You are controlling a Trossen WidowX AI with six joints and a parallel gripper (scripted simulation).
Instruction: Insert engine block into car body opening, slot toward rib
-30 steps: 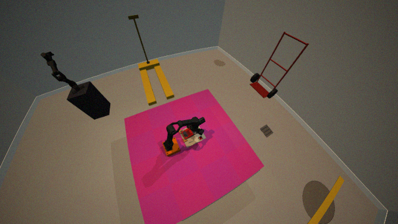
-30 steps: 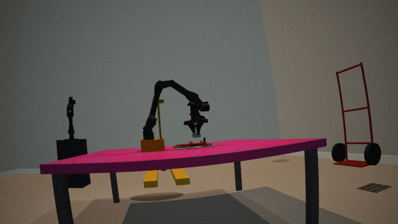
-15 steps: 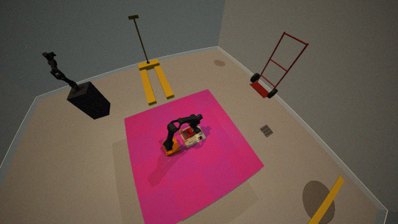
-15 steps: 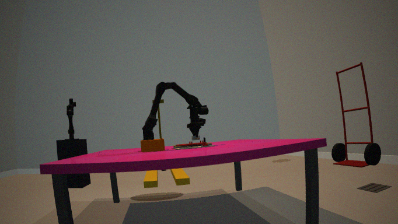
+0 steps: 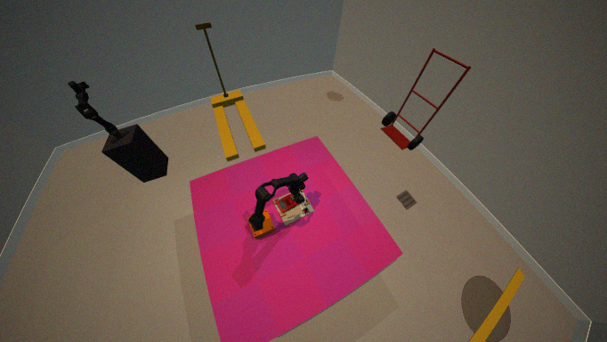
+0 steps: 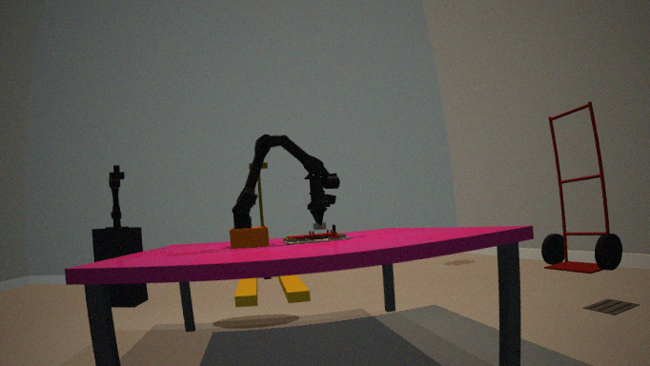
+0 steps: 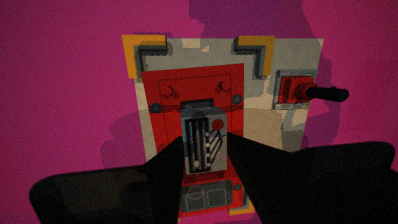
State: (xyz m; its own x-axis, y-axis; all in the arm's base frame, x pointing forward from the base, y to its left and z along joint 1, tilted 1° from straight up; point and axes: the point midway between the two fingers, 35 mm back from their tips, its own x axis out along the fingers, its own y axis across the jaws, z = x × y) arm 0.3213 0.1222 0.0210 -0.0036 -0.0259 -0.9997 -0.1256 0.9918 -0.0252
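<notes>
The grey engine block is 1 cm below my gripper tip.
</notes>
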